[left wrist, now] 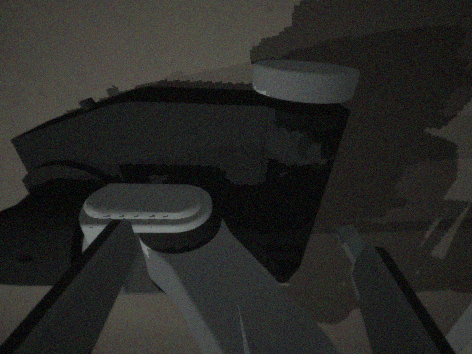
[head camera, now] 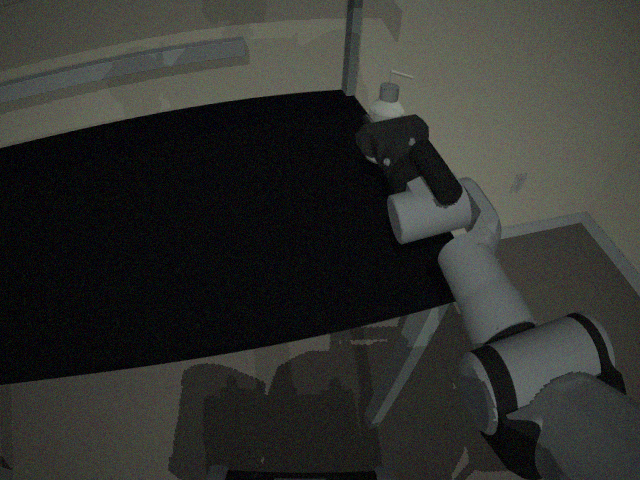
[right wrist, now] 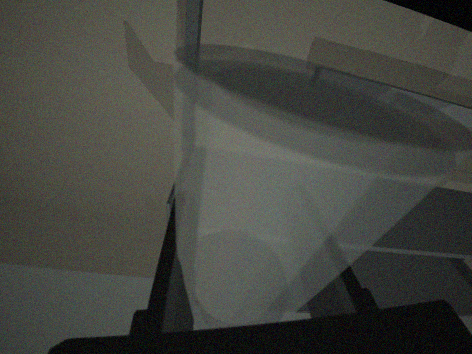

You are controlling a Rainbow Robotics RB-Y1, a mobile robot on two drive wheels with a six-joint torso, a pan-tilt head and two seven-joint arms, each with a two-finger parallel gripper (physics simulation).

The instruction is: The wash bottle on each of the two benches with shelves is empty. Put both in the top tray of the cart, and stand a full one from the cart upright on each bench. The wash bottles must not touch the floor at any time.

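Places are measured from the robot's base along level axes (x left, y ahead, z down), in metres.
Pixels of known places: left gripper, fingertip midpoint: (left wrist: 243, 246); right gripper, fingertip midpoint: (head camera: 380, 116) (right wrist: 240, 199).
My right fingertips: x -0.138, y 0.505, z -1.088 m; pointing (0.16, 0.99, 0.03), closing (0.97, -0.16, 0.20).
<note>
For each thing: its top centre in the pictures, then the offset to it from my right fingertips. "*": a spot on its surface instead. Level surfaces: height alone.
- see-through wash bottle, middle of its top: (right wrist: 205, 312) (head camera: 397, 69) dz -0.105, dx -0.013, dy -0.023 m
- black bench top, its level: dz +0.174 m
- slanted bench leg, surface spot: (head camera: 403, 382) * dz +0.642, dx -0.138, dy -0.233 m
My right gripper (head camera: 391, 124) (right wrist: 240, 199) is shut on a see-through wash bottle (head camera: 386, 109) (right wrist: 300, 195) with a grey cap and thin bent spout. The bottle is roughly upright at the far right corner of the black bench top (head camera: 232, 206); the gripper hides its lower part in the head view. In the right wrist view it fills the middle, between the fingers, and a black surface shows apart from it at the upper right. Its fill level cannot be told. My left gripper (left wrist: 243, 246) is open and empty, low beside robot-like parts. The cart cannot be made out.
A grey post (head camera: 352, 49) rises at the bench's far right corner, close to the bottle. A pale blue-grey bar (head camera: 206, 51) runs behind the bench. The wall (head camera: 516, 103) is at the right. A slanted bench leg (head camera: 403, 382) stands below the near edge.
</note>
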